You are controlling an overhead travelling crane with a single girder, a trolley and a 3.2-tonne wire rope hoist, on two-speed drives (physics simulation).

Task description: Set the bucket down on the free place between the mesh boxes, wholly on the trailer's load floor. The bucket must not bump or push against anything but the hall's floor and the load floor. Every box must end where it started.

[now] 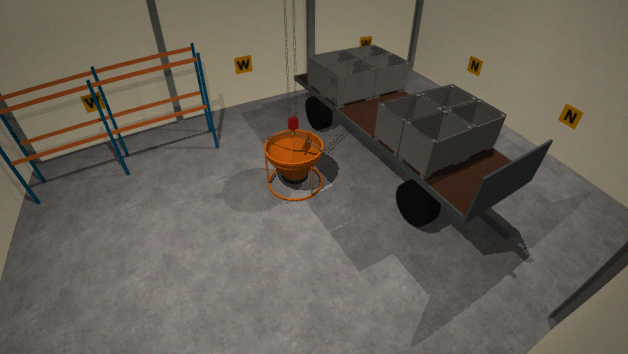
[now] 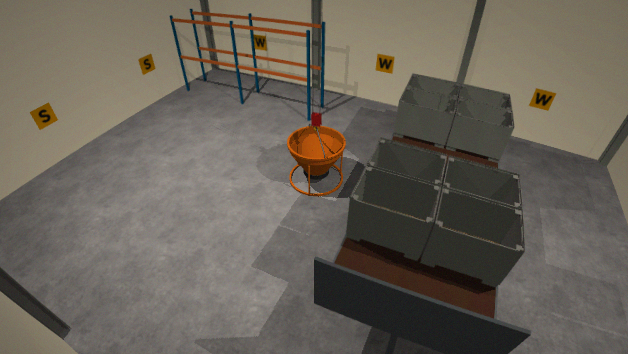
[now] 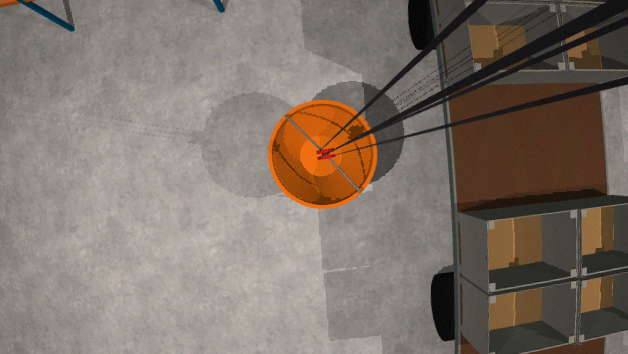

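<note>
The orange bucket is upright beside the trailer. Its foot ring appears to rest on the hall floor, with its shadows meeting it. My hook, under the red block, holds the bucket's bail. The trailer's red-brown load floor shows a bare gap between two groups of grey mesh boxes. The near group stands towards the headboard, the far group at the other end.
The trailer's headboard rises at its drawbar end. Black wheels stand under the side facing the bucket. A blue and orange rack stands along the W wall, on the bucket's other side.
</note>
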